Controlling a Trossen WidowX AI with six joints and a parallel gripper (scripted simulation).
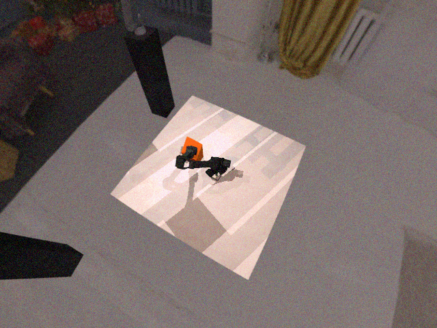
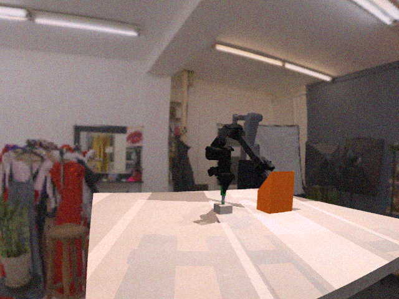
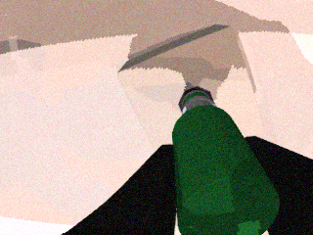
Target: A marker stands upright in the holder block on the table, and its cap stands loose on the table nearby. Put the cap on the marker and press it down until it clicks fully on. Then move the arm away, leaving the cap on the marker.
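My gripper tip is 80 mm above the grey holder block. The rest, counted from my gripper tip: green cap: 10 mm above.
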